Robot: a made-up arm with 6 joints.
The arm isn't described. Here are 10 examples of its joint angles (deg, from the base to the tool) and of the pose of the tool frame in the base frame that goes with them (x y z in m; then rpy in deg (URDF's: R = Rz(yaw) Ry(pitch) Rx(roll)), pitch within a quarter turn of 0, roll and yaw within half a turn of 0).
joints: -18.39 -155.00 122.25 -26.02 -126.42 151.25
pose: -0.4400 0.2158 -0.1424 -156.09 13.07 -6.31
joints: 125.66 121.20 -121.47 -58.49 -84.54 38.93
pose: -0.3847 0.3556 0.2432 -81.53 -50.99 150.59
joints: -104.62 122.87 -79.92 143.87 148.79 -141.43
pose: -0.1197 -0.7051 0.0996 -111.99 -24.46 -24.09
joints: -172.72 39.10 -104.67 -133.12 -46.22 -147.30
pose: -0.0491 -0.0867 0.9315 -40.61 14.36 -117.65
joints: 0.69 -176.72 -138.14 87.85 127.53 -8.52
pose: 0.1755 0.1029 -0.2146 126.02 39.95 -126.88
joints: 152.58 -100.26 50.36 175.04 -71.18 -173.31
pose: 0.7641 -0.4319 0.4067 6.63 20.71 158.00
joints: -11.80 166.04 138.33 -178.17 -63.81 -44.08
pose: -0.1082 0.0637 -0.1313 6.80 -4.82 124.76
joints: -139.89 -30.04 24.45 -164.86 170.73 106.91
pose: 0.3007 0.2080 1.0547 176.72 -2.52 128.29
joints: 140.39 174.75 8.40 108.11 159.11 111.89
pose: -0.0823 -0.0160 -0.6962 -19.36 10.79 142.88
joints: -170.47 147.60 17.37 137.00 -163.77 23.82
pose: -0.3938 -0.0893 -0.5906 21.50 20.00 81.68
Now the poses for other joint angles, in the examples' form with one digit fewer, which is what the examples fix.
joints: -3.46 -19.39 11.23 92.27 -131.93 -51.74
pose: -0.256 -0.005 1.130 143.1 -34.7 -31.2
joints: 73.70 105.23 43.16 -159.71 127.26 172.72
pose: 0.219 0.806 -0.170 8.3 23.6 52.8
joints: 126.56 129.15 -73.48 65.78 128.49 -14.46
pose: -0.532 0.558 -0.038 132.5 24.3 -7.8
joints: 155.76 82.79 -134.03 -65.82 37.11 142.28
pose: -0.305 0.143 0.579 -35.2 -32.2 -101.7
